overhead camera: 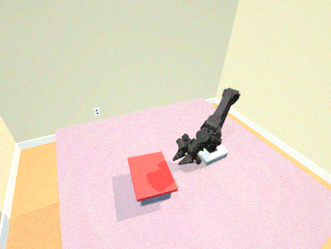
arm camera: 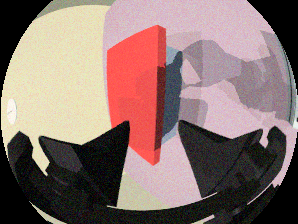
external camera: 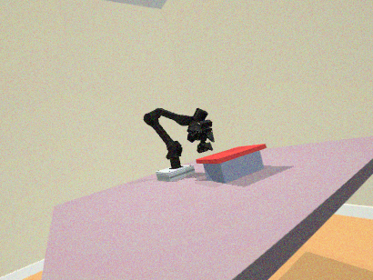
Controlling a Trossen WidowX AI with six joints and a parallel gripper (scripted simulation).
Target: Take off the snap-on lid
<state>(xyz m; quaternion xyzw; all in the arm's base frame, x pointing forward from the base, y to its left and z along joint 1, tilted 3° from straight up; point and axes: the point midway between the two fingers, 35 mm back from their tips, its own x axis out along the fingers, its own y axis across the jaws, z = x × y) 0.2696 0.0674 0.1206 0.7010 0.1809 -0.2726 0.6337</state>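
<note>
Now: the red lid 12 cm ahead of my gripper tip, 2 cm to the right of it and 4 cm below it. The rest, counted from my gripper tip: grey-blue storage box 12 cm ahead, 2 cm to the right, 9 cm below.
</note>
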